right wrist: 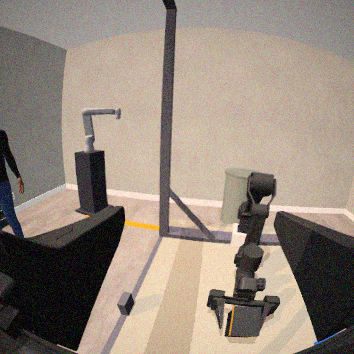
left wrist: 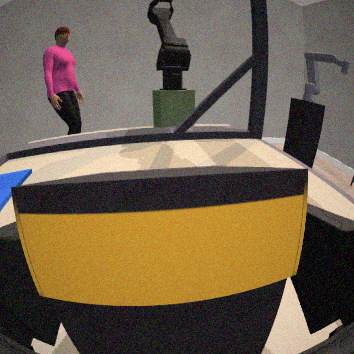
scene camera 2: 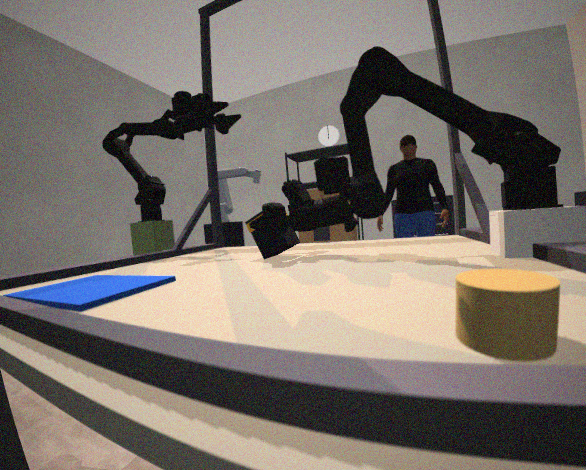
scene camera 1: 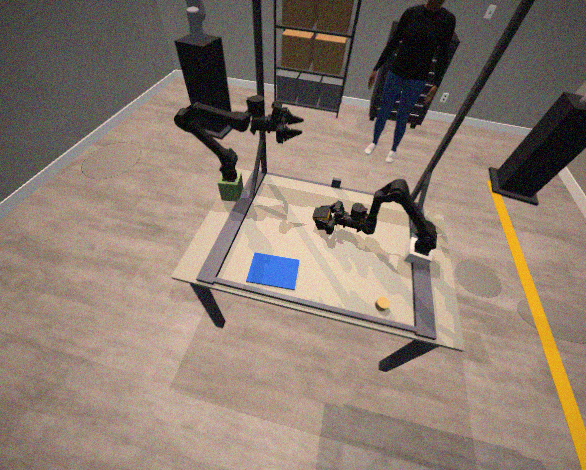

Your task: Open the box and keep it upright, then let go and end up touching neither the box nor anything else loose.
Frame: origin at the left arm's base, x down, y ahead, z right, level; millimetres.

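Seen in the pictures: left gripper, fingertip midpoint: (right wrist: pixel 239 330) (scene camera 2: pixel 262 224) (scene camera 1: pixel 317 212); right gripper, fingertip midpoint: (right wrist: pixel 203 217) (scene camera 2: pixel 234 110) (scene camera 1: pixel 303 126); left arm's base at its link origin: (right wrist: pixel 243 229) (scene camera 2: pixel 530 208) (scene camera 1: pixel 421 248); right arm's base at its link origin: (left wrist: pixel 172 89) (scene camera 1: pixel 229 177).
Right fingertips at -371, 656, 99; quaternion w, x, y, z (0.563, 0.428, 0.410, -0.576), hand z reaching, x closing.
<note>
Offsets run from my right fingertips to a thing's top centre, as dx, dy, dz.
The black box with a yellow band {+324, -170, -111} (scene camera 1: pixel 320 215) (scene camera 2: pixel 272 241) (left wrist: pixel 160 250) (right wrist: pixel 246 322) is tilted, with a lower corner pointing down at the table in scene camera 2. Its lid looks closed. My left gripper (scene camera 1: pixel 331 218) (scene camera 2: pixel 286 221) (right wrist: pixel 239 330) is open, with its fingers on either side of the box. The box fills the middle of the left wrist view and hides parts of the fingers; contact with them cannot be made out. My right gripper (scene camera 1: pixel 301 126) (scene camera 2: pixel 234 111) (right wrist: pixel 203 217) is open and empty, high up and far from the box.
A blue square mat {+430, -68, -445} (scene camera 1: pixel 273 271) (scene camera 2: pixel 95 290) (left wrist: pixel 12 185) lies near the table's front left. A yellow cylinder {+403, -544, -414} (scene camera 1: pixel 383 303) (scene camera 2: pixel 507 317) stands at the front right. A small dark block {+381, -164, +202} (scene camera 1: pixel 336 183) (right wrist: pixel 126 303) is at the back edge. Frame posts rise behind the table.
</note>
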